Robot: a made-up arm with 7 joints. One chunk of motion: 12 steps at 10 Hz.
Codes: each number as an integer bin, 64 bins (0 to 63) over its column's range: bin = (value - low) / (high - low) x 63, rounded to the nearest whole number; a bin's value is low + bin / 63 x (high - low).
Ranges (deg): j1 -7..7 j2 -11..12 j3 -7..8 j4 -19..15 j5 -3..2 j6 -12..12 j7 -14..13
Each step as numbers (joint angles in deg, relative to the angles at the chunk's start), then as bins.
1 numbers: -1.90 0.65 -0.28 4.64 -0.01 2.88 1.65
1 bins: 23 32 28 44 38 39 37
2 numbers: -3.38 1.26 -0.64 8.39 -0.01 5.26 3.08
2 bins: 16 34 27 51 38 45 40
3 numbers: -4.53 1.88 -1.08 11.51 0.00 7.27 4.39
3 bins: 11 35 25 57 38 51 43
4 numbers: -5.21 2.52 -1.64 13.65 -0.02 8.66 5.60
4 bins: 8 37 23 60 38 54 46
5 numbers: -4.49 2.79 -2.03 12.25 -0.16 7.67 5.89
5 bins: 11 38 21 58 36 52 46
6 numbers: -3.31 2.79 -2.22 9.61 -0.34 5.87 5.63
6 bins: 17 38 20 53 34 47 46
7 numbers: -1.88 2.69 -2.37 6.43 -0.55 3.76 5.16
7 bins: 23 37 19 47 31 41 45
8 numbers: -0.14 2.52 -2.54 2.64 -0.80 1.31 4.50
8 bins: 31 37 19 40 28 35 43
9 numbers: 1.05 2.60 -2.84 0.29 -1.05 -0.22 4.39
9 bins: 36 37 17 36 25 31 43
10 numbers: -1.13 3.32 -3.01 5.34 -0.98 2.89 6.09
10 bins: 26 39 17 45 25 39 47
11 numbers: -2.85 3.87 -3.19 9.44 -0.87 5.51 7.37
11 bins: 19 41 16 53 27 46 50
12 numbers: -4.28 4.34 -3.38 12.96 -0.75 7.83 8.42
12 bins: 12 42 15 59 28 52 52
